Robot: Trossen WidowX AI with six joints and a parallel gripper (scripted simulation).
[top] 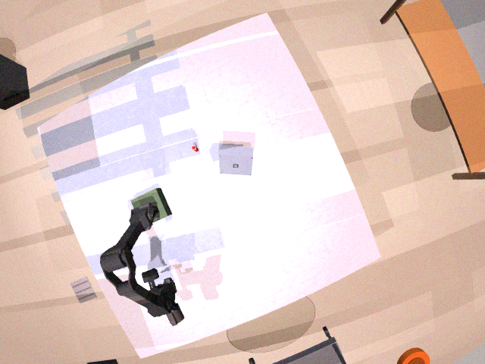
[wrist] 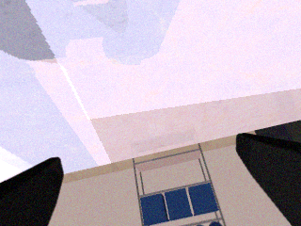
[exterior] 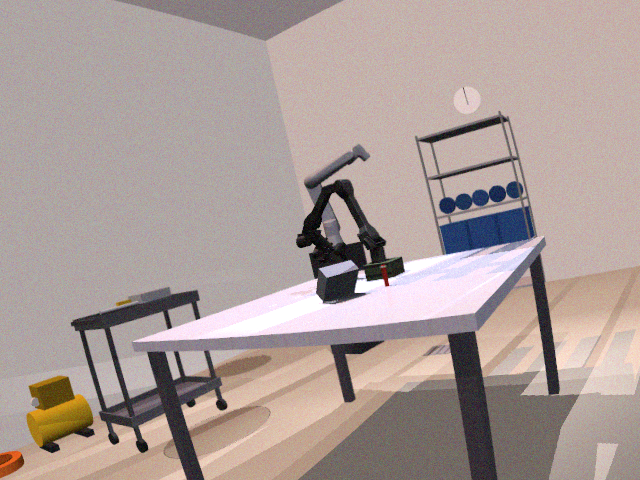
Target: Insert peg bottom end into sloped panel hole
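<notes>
The red peg is 51 cm to the left of my gripper tip, 36 cm ahead of it and 4 cm below it. From my gripper tip the other things lie so: panel 51 cm ahead, 41 cm to the left, 3 cm below.
</notes>
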